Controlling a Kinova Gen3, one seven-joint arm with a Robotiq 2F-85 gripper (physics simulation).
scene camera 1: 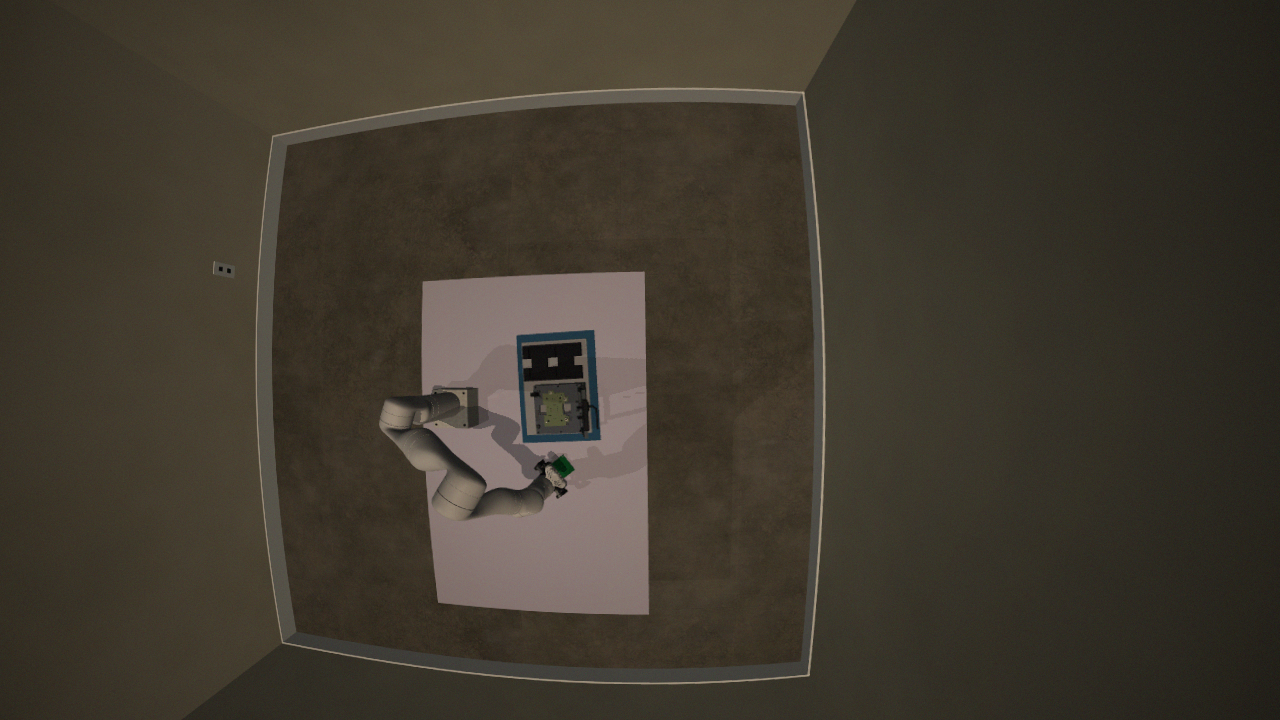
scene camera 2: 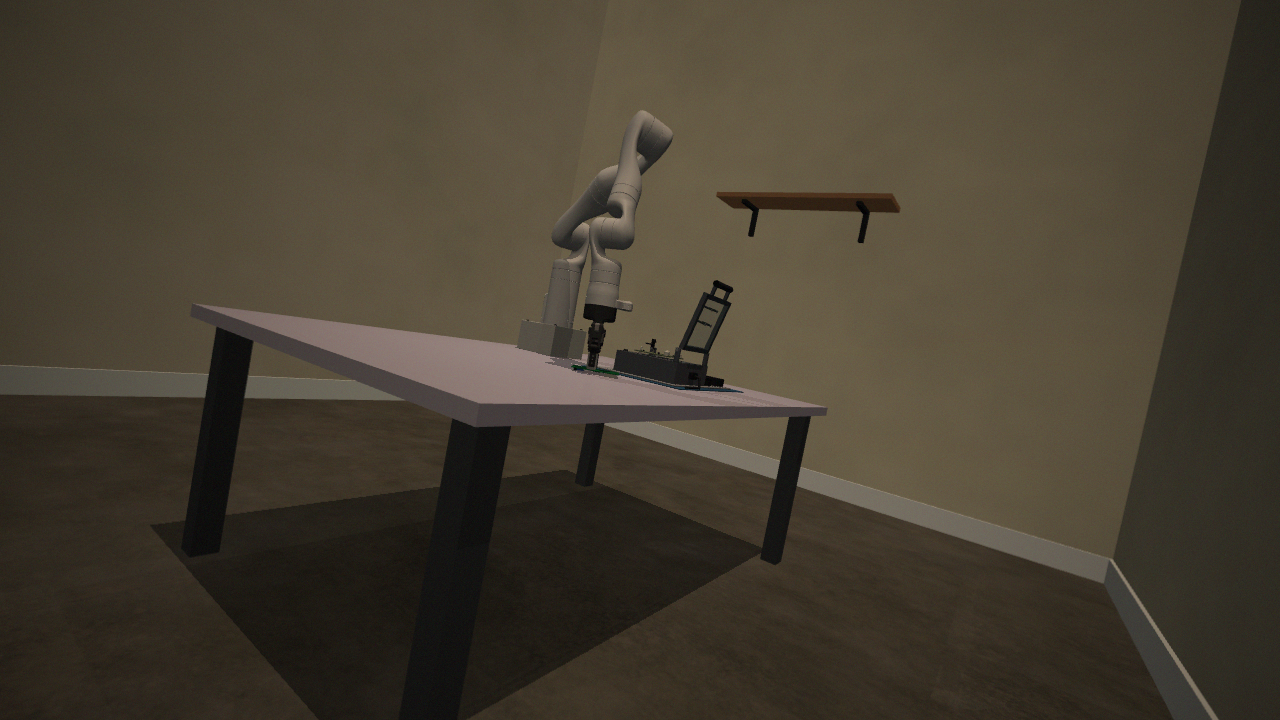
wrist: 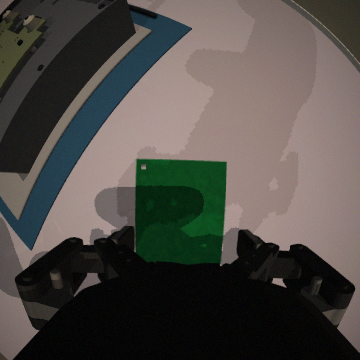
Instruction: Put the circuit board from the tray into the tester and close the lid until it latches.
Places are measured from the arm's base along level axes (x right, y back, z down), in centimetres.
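Pixels of known places: gripper, fingertip midpoint: [scene camera 2: 591,368] [wrist: 185,240]; arm's base at its link origin: [scene camera 1: 449,404] [scene camera 2: 557,326].
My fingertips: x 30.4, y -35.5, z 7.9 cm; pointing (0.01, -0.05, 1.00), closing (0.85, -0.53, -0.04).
For each thing: its top centre in the pictures, then the offset to it from my fingertips. "spot": a spot on its surface instead. Level surfaces: height alone.
- flat green board at its top centre: [wrist: 179,229] [scene camera 2: 595,369] [scene camera 1: 557,470] dx -1.0, dy -0.5, dz -0.1 cm
- blue-edged mat at its surface level: dz +0.8 cm
- black panel with pale squares, surface spot: [scene camera 1: 538,371] spot: dx -38.9, dy +2.0, dz -0.9 cm
A flat green board [scene camera 1: 563,465] [scene camera 2: 610,373] [wrist: 180,175] lies on the table beside the blue-edged mat. It appears to be the circuit board. My gripper [scene camera 1: 552,478] [scene camera 2: 592,365] [wrist: 185,240] is open and empty, pointing down. Its fingertips are low, close to the board; in the wrist view they show on either side of its near part. The body hides the board's near edge. The tester [scene camera 1: 540,425] [scene camera 2: 657,365] [wrist: 60,100] is a dark grey box with a yellow-green plate [scene camera 1: 554,409] [wrist: 17,50] on top. Its framed lid [scene camera 2: 693,320] stands up, open.
The blue-edged mat [scene camera 1: 520,385] [wrist: 100,120] lies under the tester. A black panel with pale squares [scene camera 1: 538,371] lies on it beyond the tester; whether it is the tray I cannot tell. The arm's base [scene camera 1: 465,407] stands at the table's left edge. A wall shelf [scene camera 2: 805,201] hangs behind.
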